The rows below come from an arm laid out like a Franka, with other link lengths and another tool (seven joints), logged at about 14 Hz.
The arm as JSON. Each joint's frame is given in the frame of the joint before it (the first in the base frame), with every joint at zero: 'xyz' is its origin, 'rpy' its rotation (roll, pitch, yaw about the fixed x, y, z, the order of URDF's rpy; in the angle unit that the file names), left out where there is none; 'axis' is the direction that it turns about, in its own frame. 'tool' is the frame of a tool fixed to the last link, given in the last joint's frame.
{
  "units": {
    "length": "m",
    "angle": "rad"
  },
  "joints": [
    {
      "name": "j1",
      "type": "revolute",
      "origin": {
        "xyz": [
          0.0,
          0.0,
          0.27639
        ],
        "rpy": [
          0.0,
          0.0,
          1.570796
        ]
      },
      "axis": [
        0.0,
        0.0,
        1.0
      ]
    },
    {
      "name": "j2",
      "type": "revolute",
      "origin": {
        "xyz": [
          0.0,
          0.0,
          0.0
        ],
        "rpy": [
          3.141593,
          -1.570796,
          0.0
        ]
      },
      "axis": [
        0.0,
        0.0,
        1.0
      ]
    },
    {
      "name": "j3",
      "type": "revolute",
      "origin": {
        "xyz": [
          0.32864,
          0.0,
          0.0
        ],
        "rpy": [
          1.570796,
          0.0,
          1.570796
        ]
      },
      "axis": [
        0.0,
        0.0,
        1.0
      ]
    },
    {
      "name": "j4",
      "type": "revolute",
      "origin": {
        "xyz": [
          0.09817,
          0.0,
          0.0
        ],
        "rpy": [
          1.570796,
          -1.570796,
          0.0
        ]
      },
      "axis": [
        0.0,
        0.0,
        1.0
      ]
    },
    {
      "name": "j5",
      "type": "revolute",
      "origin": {
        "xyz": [
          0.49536,
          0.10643,
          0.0
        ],
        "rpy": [
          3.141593,
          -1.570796,
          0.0
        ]
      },
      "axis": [
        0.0,
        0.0,
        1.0
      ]
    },
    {
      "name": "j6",
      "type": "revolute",
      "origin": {
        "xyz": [
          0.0,
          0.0,
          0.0
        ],
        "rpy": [
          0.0,
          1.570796,
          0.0
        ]
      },
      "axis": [
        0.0,
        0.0,
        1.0
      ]
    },
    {
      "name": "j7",
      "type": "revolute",
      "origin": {
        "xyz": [
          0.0,
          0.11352,
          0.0
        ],
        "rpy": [
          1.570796,
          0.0,
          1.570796
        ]
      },
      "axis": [
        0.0,
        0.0,
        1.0
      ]
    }
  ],
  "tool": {
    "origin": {
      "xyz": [
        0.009,
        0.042,
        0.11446
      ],
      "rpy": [
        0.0,
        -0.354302,
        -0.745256
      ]
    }
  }
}
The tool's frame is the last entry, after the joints.
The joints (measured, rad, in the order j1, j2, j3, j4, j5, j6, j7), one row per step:
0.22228 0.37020 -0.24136 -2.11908 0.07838 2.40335 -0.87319
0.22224 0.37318 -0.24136 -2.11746 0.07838 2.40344 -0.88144
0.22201 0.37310 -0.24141 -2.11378 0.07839 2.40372 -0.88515
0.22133 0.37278 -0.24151 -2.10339 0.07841 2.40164 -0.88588
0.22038 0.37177 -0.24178 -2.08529 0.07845 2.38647 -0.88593
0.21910 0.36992 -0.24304 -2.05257 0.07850 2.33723 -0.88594
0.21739 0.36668 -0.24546 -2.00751 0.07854 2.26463 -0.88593
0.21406 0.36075 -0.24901 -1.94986 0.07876 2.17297 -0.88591
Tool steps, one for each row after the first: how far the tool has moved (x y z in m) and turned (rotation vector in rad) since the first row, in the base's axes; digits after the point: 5 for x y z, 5 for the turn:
0.00041 0.00023 -0.00127 -0.00005 0.00148 0.00833
0.00219 0.00032 0.00076 0.00018 -0.00242 0.01207
0.00663 0.00025 0.00621 0.00032 -0.01100 0.01284
0.01287 0.00023 0.01448 0.00136 -0.01491 0.01266
0.02107 -0.00002 0.02664 0.00447 -0.00034 0.01123
0.03098 -0.00080 0.04391 0.00891 0.02379 0.00867
0.04238 -0.00299 0.06859 0.01479 0.05163 0.00405

